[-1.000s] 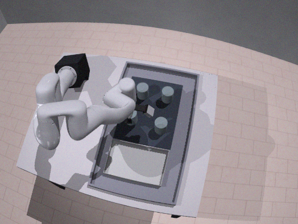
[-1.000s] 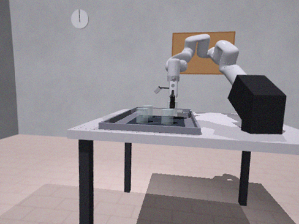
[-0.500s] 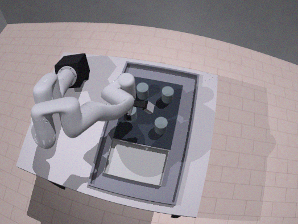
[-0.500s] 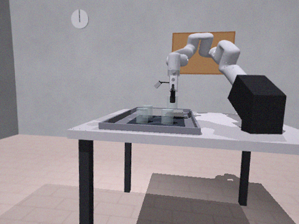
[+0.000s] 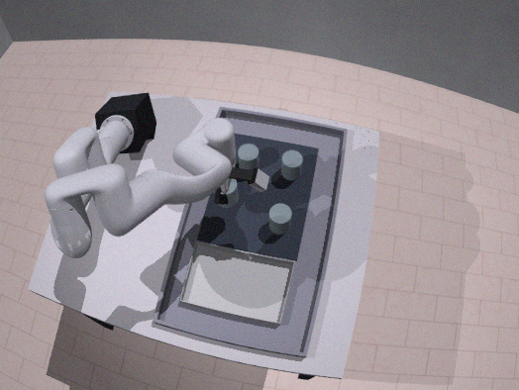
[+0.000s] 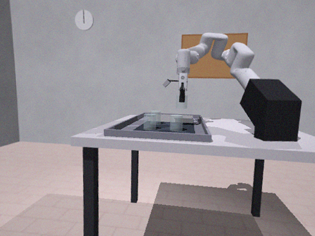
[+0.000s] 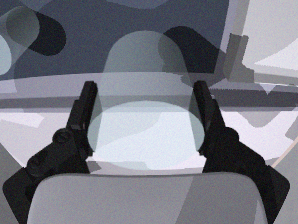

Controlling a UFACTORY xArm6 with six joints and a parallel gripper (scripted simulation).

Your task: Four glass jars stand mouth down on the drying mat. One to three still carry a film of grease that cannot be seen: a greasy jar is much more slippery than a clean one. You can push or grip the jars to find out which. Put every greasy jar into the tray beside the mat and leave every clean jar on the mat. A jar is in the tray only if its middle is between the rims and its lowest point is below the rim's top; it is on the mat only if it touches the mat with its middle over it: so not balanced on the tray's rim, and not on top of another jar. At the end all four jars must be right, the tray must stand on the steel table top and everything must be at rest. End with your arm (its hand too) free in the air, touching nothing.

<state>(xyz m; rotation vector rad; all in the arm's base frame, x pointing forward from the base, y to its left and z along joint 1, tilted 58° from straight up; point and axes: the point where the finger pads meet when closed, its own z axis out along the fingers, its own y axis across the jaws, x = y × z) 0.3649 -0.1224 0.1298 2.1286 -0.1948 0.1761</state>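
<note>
My hand is 24 cm to the left of the pale tray, 15 cm above it and 3 cm short of it. From my hand the other things lie so: dark drying mat 16 cm below, 10 cm ahead, 8 cm to the left.
</note>
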